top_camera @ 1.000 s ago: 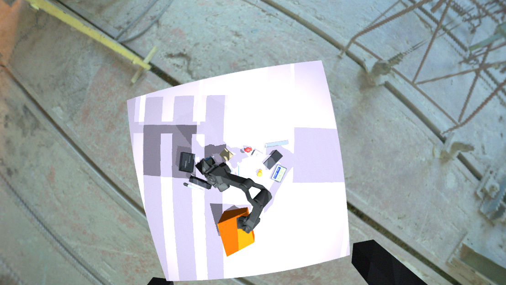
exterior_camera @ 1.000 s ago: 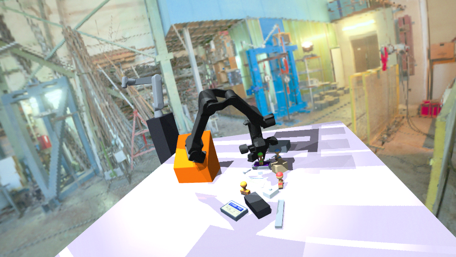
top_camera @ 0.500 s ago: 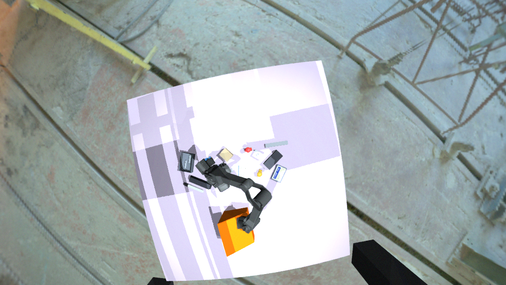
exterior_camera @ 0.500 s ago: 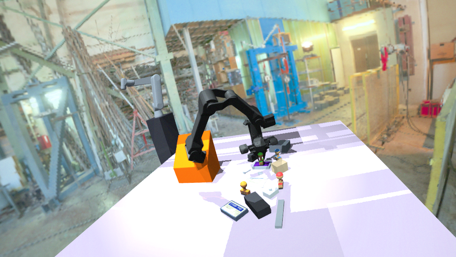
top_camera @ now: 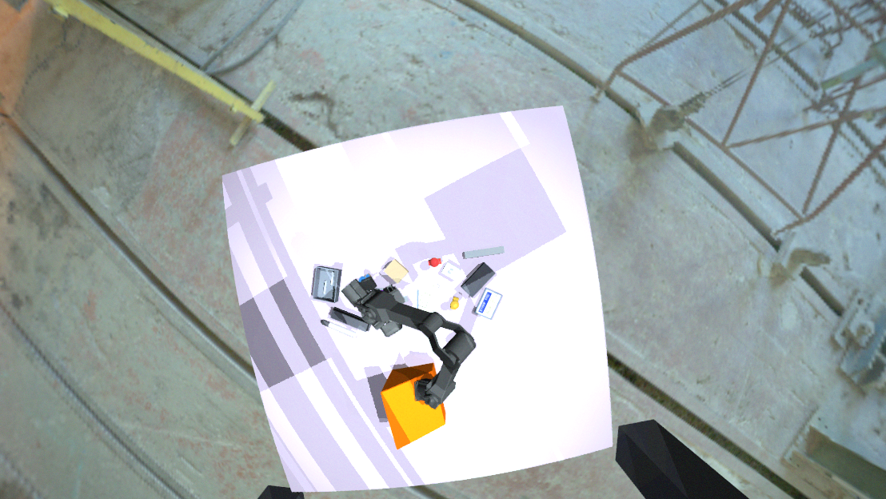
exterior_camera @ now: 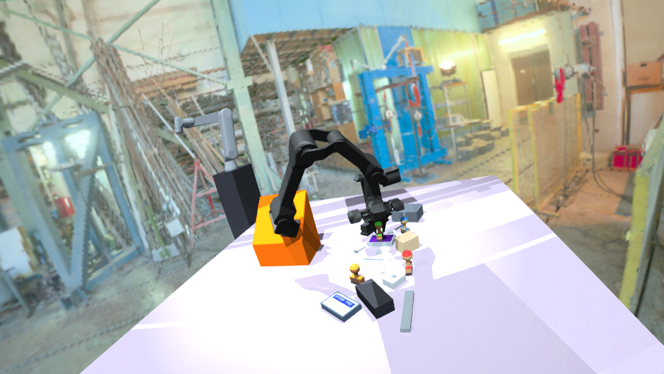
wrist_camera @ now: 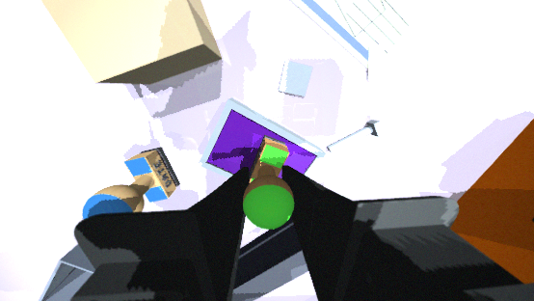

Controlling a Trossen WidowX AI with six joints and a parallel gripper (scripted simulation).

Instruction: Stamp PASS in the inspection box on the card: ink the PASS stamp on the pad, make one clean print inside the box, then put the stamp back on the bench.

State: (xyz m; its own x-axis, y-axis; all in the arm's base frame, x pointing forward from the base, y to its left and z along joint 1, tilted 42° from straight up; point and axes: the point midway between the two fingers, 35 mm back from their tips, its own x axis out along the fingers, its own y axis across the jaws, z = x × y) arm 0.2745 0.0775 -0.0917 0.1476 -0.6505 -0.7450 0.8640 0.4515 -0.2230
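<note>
My gripper tip is now 30 mm above the purple ink pad. Round my gripper tip: tan block 100 mm ahead, 50 mm to the right, 20 mm below; green-knobbed stamp right at my gripper tip; blue-knobbed stamp 80 mm ahead, 60 mm to the left, 20 mm below.
</note>
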